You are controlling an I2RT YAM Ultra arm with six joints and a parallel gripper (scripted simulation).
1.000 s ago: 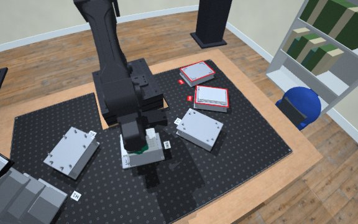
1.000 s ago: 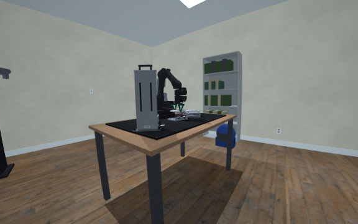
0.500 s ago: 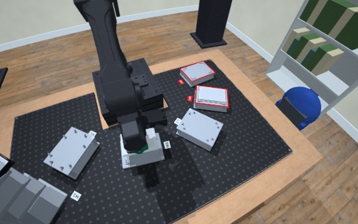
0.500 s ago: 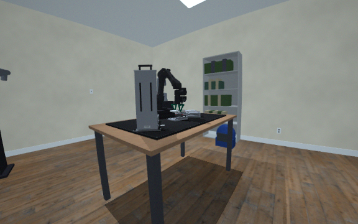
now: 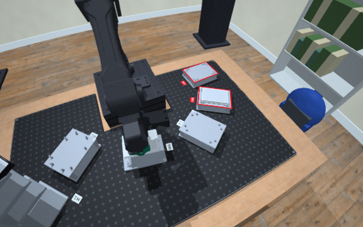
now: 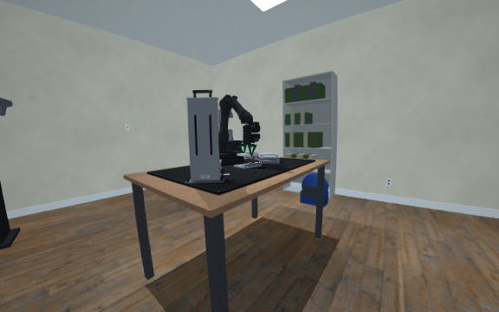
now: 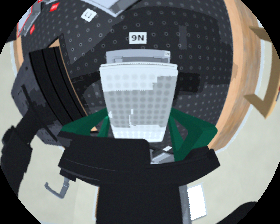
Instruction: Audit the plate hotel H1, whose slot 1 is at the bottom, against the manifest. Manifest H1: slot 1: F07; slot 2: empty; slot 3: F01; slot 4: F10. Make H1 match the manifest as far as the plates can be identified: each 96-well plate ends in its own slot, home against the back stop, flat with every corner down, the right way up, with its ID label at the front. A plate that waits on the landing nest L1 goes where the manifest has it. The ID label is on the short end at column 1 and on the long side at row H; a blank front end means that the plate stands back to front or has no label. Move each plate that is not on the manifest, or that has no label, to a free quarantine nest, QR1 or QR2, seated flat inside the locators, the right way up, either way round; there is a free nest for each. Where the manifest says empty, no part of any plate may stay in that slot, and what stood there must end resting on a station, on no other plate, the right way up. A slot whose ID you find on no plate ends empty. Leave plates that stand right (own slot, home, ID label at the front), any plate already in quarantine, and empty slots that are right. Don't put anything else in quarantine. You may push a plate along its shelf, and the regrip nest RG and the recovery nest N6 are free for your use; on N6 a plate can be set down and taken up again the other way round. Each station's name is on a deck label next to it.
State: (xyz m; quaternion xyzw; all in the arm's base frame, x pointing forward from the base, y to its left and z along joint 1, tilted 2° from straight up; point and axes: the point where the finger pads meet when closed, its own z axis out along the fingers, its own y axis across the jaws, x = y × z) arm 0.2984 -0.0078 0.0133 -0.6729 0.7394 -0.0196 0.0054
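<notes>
My gripper is now 10 mm short of the N6 label, 110 mm to the right of it and 90 mm above it. Also, from my hand: plate hotel H1 (130 mm ahead, 430 mm to the right, 110 mm above); then H1 deck label (90 mm ahead, 270 mm to the right, 90 mm below); then red-framed quarantine nest (340 mm behind, 400 mm to the left, 50 mm below).
</notes>
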